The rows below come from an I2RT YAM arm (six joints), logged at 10 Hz.
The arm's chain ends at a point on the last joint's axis. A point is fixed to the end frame.
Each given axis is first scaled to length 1.
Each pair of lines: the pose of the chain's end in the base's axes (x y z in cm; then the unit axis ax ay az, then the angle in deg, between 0 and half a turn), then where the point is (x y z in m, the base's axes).
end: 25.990, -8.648, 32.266, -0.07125, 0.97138, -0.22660, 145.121
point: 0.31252 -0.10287 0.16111
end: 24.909, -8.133, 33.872, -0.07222, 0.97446, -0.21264, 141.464
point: 0.31132 -0.09160 0.18011
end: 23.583, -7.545, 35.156, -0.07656, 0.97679, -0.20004, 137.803
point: 0.30731 -0.07998 0.19662
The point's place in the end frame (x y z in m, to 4 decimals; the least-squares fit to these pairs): 0.0465 0.0568 0.1541
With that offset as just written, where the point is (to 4 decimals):
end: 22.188, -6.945, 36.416, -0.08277, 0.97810, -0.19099, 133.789
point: 0.3032 -0.0691 0.2141
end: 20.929, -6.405, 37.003, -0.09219, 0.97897, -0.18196, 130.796
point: 0.2974 -0.0591 0.2239
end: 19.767, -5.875, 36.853, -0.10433, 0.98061, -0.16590, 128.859
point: 0.2892 -0.0475 0.2249
